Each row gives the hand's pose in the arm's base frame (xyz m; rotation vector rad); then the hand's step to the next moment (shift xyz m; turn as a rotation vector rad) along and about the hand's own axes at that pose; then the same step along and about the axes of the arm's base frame.
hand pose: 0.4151 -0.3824 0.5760 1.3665 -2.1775 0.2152
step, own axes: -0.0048 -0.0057 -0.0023 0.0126 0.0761 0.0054
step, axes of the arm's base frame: 0.0074 0.0020 -0.0015 -0.0723 0.0236 0.0138
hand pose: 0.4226 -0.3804 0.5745 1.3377 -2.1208 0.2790
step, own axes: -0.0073 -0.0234 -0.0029 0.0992 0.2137 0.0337
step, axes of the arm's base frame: 0.0238 -0.0041 -0.0053 -0.2296 0.0100 0.0619
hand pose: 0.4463 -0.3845 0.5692 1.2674 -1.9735 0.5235
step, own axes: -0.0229 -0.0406 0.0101 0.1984 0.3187 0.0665
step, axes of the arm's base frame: 0.0388 -0.0104 -0.0257 -0.3610 -0.0265 0.1196
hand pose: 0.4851 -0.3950 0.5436 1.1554 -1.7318 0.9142
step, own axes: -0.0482 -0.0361 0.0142 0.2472 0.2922 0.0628
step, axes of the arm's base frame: 0.0413 -0.0079 -0.0454 -0.3459 -0.0475 0.1689
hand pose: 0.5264 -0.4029 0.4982 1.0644 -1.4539 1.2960
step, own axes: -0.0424 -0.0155 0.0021 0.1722 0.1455 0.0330
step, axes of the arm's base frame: 0.0248 -0.0018 -0.0377 -0.1839 -0.0273 0.1317
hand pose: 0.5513 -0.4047 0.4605 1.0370 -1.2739 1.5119
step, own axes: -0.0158 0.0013 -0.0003 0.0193 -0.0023 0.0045
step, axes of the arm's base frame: 0.0029 -0.0015 -0.0155 -0.0027 -0.0022 0.0196
